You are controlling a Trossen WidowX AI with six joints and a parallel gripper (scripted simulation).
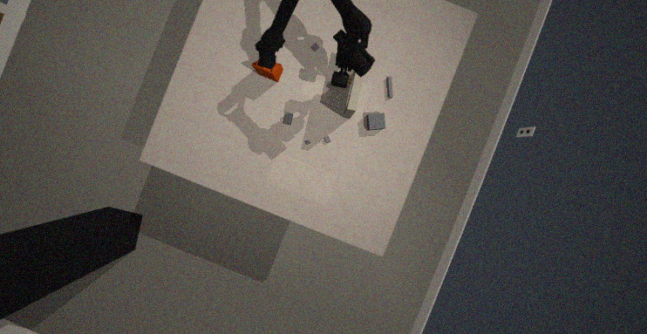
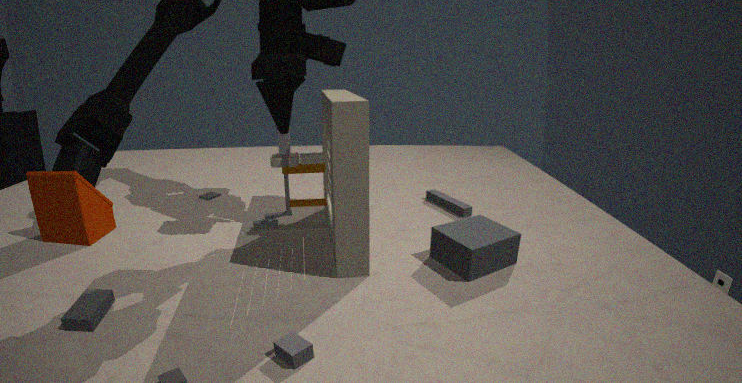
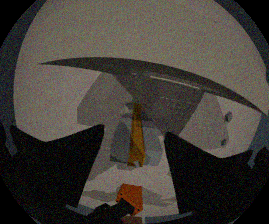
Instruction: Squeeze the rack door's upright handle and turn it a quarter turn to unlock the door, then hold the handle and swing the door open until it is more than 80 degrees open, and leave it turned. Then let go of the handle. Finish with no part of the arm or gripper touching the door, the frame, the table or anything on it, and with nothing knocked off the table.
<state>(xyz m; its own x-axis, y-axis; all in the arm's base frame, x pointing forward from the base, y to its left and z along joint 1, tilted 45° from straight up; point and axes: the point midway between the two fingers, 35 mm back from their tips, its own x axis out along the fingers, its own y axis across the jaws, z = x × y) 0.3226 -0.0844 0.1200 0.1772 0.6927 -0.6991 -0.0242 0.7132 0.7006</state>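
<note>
The upright orange handle lies 1 cm behind my gripper tip and 3 cm below it. The rest, counted from my gripper tip: grey bar 25 cm ahead, 3 cm to the left, 13 cm below; then grey box 21 cm ahead, 15 cm to the right, 12 cm below.
</note>
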